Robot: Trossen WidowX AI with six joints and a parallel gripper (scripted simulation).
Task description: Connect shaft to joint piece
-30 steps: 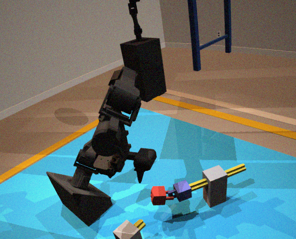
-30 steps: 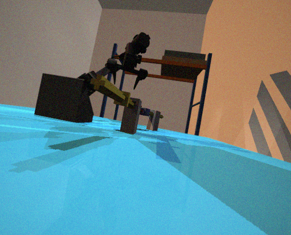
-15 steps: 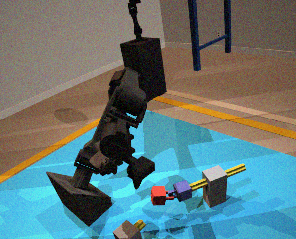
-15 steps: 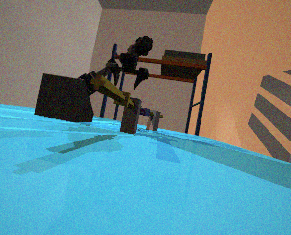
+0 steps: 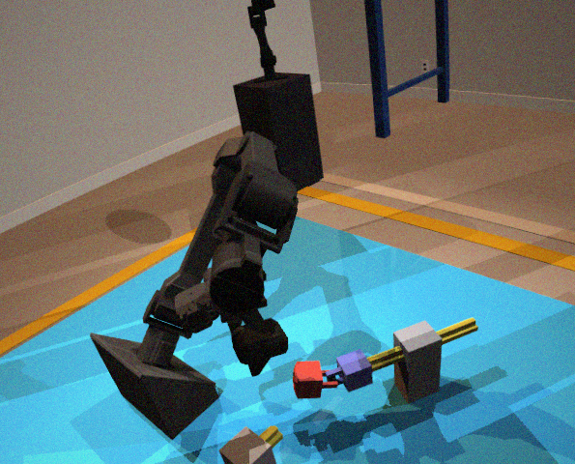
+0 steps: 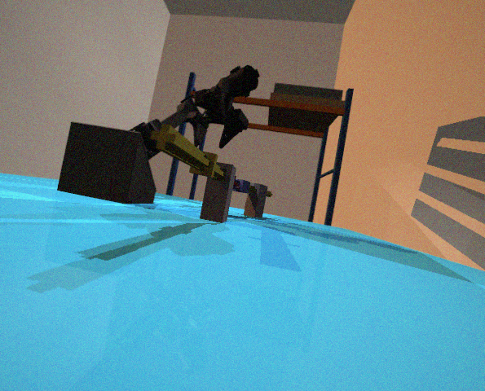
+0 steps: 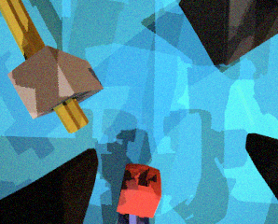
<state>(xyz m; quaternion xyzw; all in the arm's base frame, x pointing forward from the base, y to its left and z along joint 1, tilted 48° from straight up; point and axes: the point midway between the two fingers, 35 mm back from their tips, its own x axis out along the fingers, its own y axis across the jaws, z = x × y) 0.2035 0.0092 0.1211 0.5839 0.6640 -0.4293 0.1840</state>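
Right now my gripper tip is 80 mm above the red square joint piece, 70 mm to the right of it and 50 mm short of it.
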